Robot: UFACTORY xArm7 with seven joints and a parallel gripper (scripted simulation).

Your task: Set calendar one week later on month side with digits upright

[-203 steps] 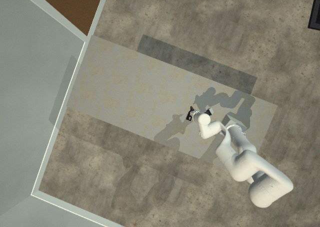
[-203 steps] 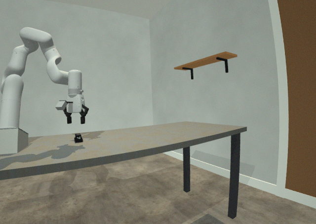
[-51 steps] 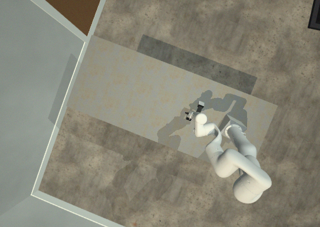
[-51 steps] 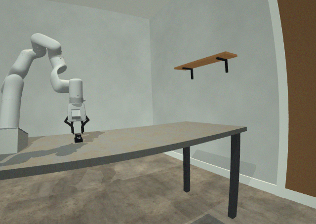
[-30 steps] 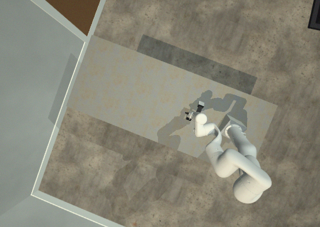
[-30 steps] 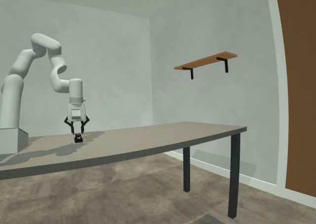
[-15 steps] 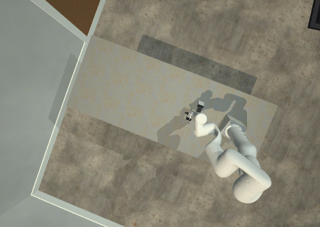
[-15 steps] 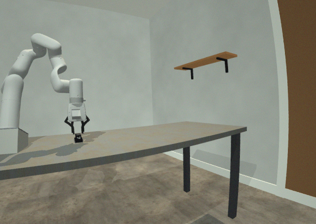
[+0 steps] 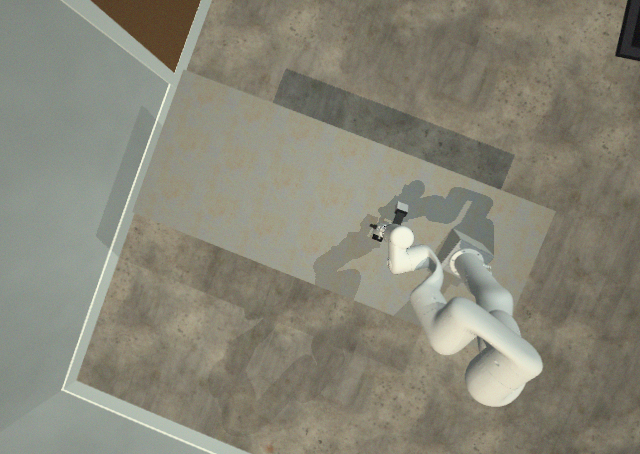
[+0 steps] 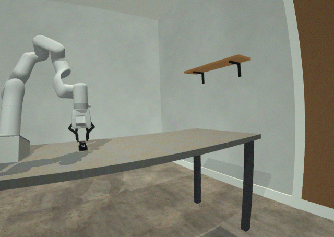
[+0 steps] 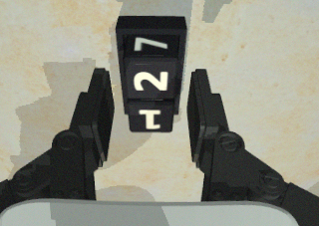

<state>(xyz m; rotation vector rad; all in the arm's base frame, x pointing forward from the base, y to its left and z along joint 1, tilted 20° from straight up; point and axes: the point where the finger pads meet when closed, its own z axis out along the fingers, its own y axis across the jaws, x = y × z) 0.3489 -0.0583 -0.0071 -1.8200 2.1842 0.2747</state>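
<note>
Now: hand 20 mm to the right of the black calendar tray and 60 mm above it.
</note>
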